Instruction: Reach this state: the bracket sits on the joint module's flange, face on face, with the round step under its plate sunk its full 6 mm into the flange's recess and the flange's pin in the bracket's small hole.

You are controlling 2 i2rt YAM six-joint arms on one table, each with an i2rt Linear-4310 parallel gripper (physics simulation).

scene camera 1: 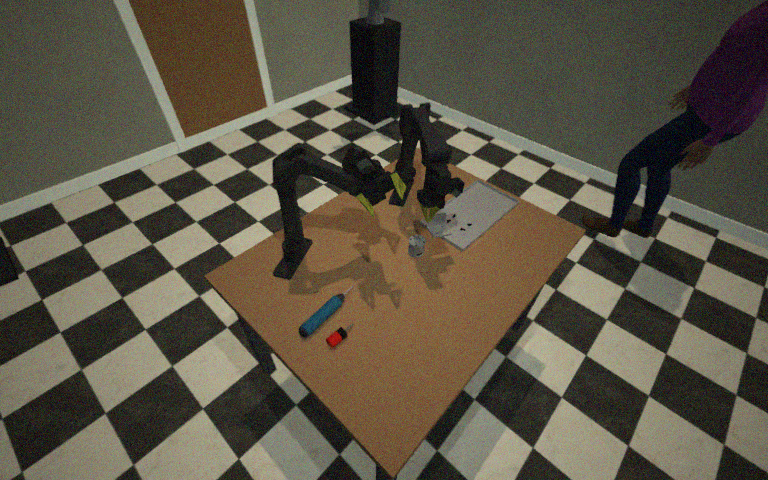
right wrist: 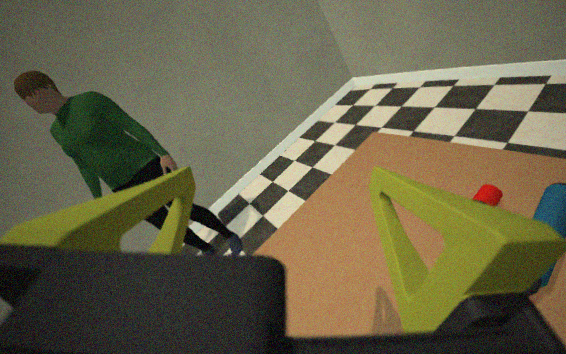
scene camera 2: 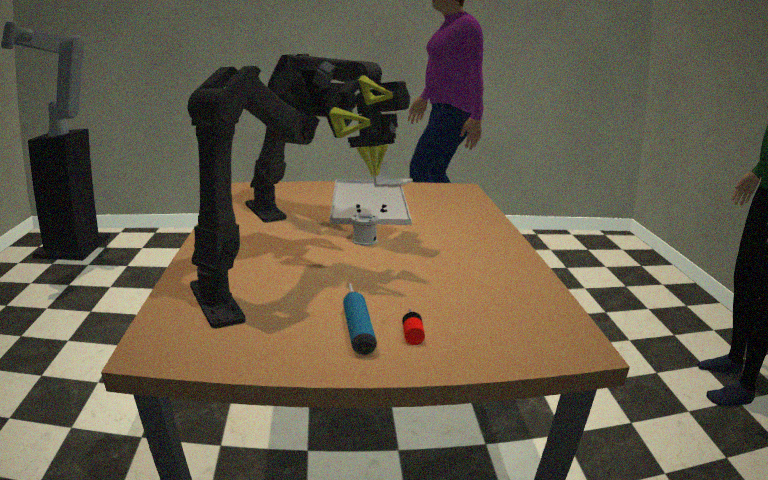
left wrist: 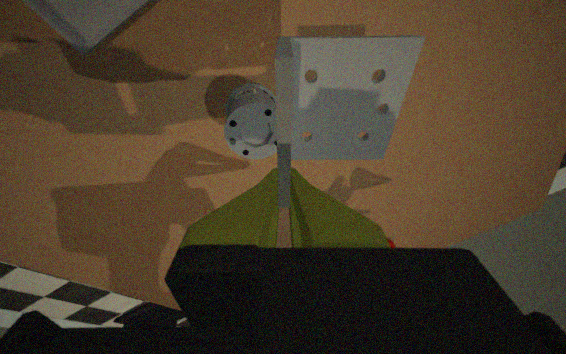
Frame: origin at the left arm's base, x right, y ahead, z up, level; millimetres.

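Seen in the pictures: left gripper, fingertip midpoint: [scene camera 1: 427,221] [scene camera 2: 375,175] [left wrist: 284,176]; right gripper, fingertip midpoint: [scene camera 1: 386,207] [right wrist: 282,176] [scene camera 2: 381,108]; left arm's base, link origin: [scene camera 2: 264,211]; right arm's base, link origin: [scene camera 1: 293,257] [scene camera 2: 215,302].
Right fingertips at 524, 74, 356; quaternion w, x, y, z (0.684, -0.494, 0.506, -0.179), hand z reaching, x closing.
Pixels of each thing's top centre, then the offset from my right fingertips to it, as dx, dy, dz. "*": a spot on its surface instead.
- grey joint module, top centre: [left wrist: 256,135] [scene camera 2: 365,216] [scene camera 1: 417,239] -185, +74, -292
- grey tray, top centre: [scene camera 2: 369,196] [scene camera 1: 471,210] -475, +247, -339
- blue screwdriver, surface spot: [scene camera 1: 321,314] * +209, -145, -316
- red cylinder, top centre: [scene camera 2: 413,314] [right wrist: 476,204] [scene camera 1: 341,330] +242, -66, -321
The grey joint module [scene camera 1: 416,245] stands upright on the table, flange up, just in front of the tray; it also shows in scene camera 2 [scene camera 2: 365,230] and in the left wrist view [left wrist: 251,121]. My left gripper [scene camera 1: 430,211] is shut on the bracket's thin upright wall [left wrist: 284,175] and holds the grey bracket [left wrist: 345,102] in the air. The bracket's plate with its holes hangs to one side of the flange and above it, apart from it. My right gripper [scene camera 1: 382,194] is open and empty, raised beside the left arm [right wrist: 281,211].
A grey tray [scene camera 1: 473,211] with small black screws [scene camera 2: 370,208] lies behind the module. A blue screwdriver [scene camera 1: 321,314] and a red cylinder [scene camera 1: 336,337] lie near the table's front. A person in purple [scene camera 2: 449,90] stands behind the table. A black pillar [scene camera 1: 374,67] stands on the floor.
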